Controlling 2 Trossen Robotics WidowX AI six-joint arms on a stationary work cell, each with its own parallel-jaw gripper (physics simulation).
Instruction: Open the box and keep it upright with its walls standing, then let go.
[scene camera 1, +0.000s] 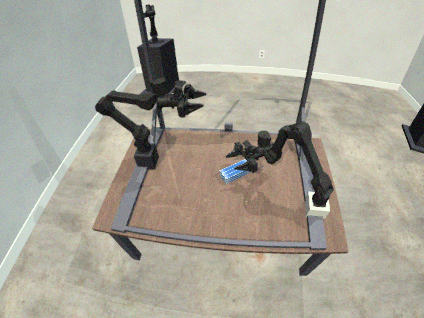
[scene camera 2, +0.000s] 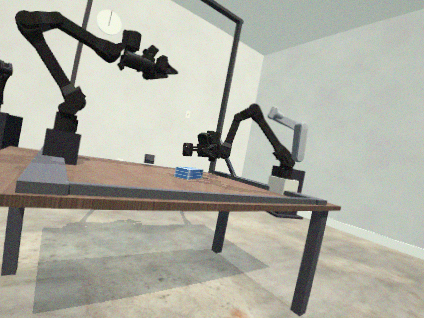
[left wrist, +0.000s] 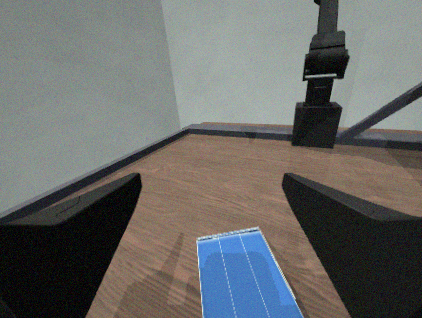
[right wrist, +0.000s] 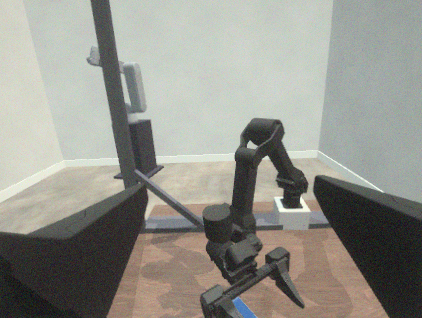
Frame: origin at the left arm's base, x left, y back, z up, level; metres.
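Seen in the pictures: left gripper, fingertip midpoint: (scene camera 1: 229, 162) (scene camera 2: 192, 149) (left wrist: 213, 179); right gripper, fingertip midpoint: (scene camera 1: 205, 99) (scene camera 2: 172, 75) (right wrist: 230, 187); left arm's base, origin of the base link: (scene camera 1: 319, 201) (scene camera 2: 284, 178) (right wrist: 291, 203); right arm's base, origin of the base link: (scene camera 1: 144, 149) (left wrist: 316, 104).
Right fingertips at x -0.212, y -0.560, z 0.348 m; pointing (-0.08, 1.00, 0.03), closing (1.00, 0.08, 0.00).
Observation:
Offsets run from my right fingertips to a thing's middle. "spot": to the spot under its first point. Level surfaces: height alone.
The box @[dx +0.036, dy +0.148, dz -0.398 m] (scene camera 1: 228, 173) (scene camera 2: 189, 173) (left wrist: 235, 280) (right wrist: 244, 309) is blue with white lines and lies low and flat on the table; no raised walls show. In the left wrist view its far end shows below the fingertips, and its near end is cut off. My left gripper (scene camera 1: 232, 161) (left wrist: 213, 179) is open and empty, above the box, with one finger partly hiding it in scene camera 1. My right gripper (scene camera 1: 204, 99) (scene camera 2: 172, 74) is open and empty, high above the back left of the table in scene camera 1, away from the box.
The wooden table @[dz -0.420 m] (scene camera 1: 190, 210) (scene camera 2: 115, 172) has a grey frame (scene camera 1: 220, 241) (scene camera 2: 200, 194) along its edges. Tall dark posts @[spot: dx -0.300, dy +0.485, dz +0.132 m] (scene camera 1: 312, 55) (right wrist: 112, 95) rise at the frame. A small dark block @[dx -0.303, dy +0.063, dz -0.388 m] (scene camera 1: 228, 127) (scene camera 2: 149, 158) is at the far edge.

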